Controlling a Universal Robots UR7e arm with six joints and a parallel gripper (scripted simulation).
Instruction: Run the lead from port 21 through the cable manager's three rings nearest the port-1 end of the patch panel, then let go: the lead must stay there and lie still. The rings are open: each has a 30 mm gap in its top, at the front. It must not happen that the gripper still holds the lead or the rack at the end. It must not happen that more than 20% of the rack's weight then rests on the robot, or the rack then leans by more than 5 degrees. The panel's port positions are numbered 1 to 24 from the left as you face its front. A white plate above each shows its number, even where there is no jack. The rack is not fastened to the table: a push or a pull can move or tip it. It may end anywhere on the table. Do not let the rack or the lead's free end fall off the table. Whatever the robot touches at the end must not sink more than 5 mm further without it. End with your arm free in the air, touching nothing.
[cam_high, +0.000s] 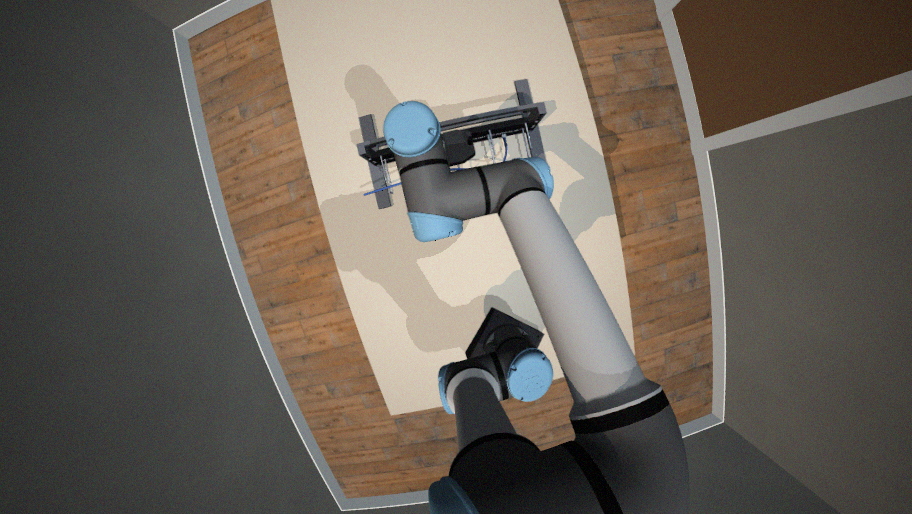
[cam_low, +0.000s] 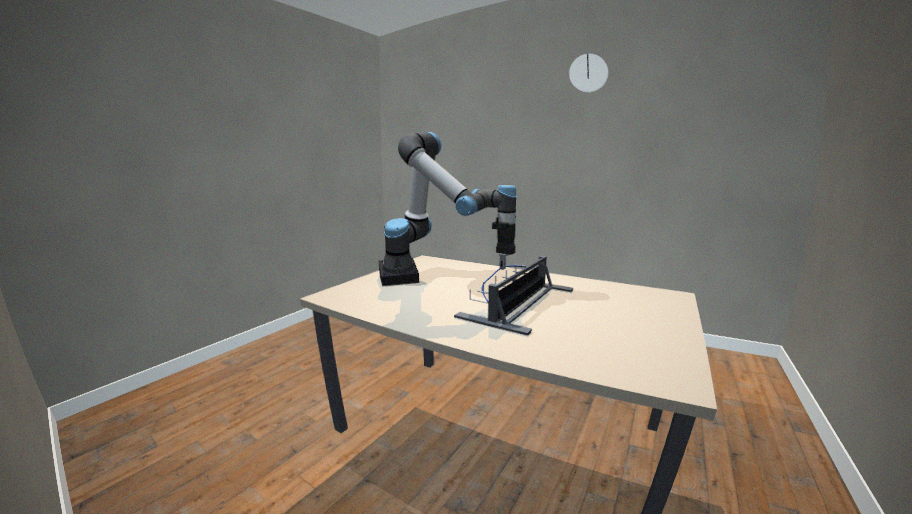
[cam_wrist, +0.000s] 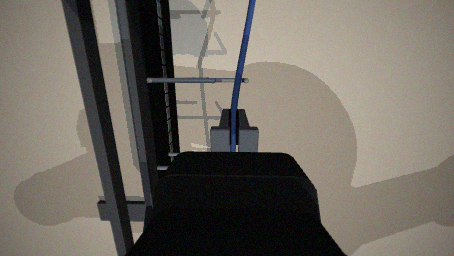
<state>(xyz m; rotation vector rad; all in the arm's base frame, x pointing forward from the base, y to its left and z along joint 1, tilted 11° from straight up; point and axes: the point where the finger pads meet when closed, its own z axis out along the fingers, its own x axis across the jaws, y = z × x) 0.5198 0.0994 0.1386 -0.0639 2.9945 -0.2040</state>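
My gripper is now 110 mm short of the patch panel, 70 mm above it and 30 mm to the left of it.
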